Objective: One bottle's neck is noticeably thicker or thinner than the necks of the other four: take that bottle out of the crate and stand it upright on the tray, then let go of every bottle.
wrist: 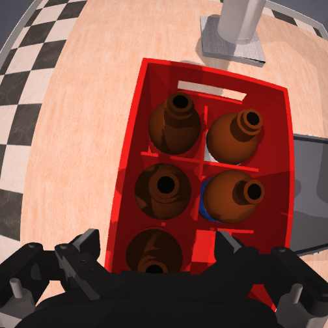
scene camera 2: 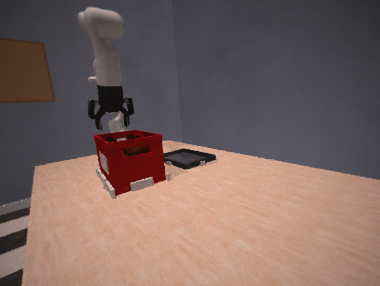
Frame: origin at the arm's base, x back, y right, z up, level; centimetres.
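Where they show: gripper, fingertip midpoint: [scene camera 2: 113, 128].
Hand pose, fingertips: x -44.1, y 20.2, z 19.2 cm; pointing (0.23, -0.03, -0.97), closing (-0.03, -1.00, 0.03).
After its pixels a point has its place.
My gripper [scene camera 2: 113, 126] @[x -44.1, y 20.2, z 19.2 cm] [wrist: 156, 243] is open and empty above the red crate [scene camera 2: 132, 172] @[x -52.7, y 19.5, z 4.4 cm] [wrist: 215, 76]. Brown bottles stand in the crate: far left [wrist: 175, 127], far right [wrist: 231, 141], middle left [wrist: 159, 205], middle right with a blue label [wrist: 227, 200], and near left [wrist: 154, 245], which lies between the fingertips in the wrist view but lower down, partly hidden by the gripper. The compartment at the near right shows bare red floor. I cannot tell surely which neck differs in thickness. The black tray [scene camera 2: 187, 158] @[x -41.2, y -16.1, z -1.4 cm] [wrist: 315, 190] lies to the right of the crate.
White brackets [scene camera 2: 142, 184] @[x -54.2, y 17.2, z -0.3 cm] sit around the crate's base. A metal plate [wrist: 212, 47] with a pale column [wrist: 240, 22] stands beyond the crate's far end. The crate's raised walls and dividers surround the bottles. A brown board [scene camera 2: 25, 70] hangs on the wall.
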